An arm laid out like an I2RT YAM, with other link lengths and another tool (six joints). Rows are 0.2 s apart.
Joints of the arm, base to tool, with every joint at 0 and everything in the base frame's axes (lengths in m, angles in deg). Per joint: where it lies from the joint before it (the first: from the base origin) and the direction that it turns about. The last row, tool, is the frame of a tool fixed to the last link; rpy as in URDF.
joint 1: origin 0.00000 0.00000 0.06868 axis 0 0 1
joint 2: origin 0.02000 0.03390 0.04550 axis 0 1 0
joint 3: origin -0.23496 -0.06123 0.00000 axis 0 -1 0
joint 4: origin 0.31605 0.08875 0.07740 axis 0 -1 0
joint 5: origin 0.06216 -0.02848 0.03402 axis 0 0 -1
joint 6: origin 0.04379 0.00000 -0.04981 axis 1 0 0
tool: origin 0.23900 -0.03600 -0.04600 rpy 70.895 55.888 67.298
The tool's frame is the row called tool.
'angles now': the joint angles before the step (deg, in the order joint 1, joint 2, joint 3, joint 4, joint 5, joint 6). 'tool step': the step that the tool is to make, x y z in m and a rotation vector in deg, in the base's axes. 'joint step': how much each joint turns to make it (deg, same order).
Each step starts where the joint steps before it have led.
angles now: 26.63, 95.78, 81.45, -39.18, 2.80, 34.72
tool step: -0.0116, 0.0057, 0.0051, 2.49, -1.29, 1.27
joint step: 0.01, -5.05, -5.35, 2.58, -2.08, 0.00
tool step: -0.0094, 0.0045, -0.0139, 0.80, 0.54, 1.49
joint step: 0.08, -1.28, -3.66, 2.26, -1.63, -0.50
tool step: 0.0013, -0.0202, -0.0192, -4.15, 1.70, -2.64
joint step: 0.07, 2.98, 1.09, -1.50, 3.98, 0.40
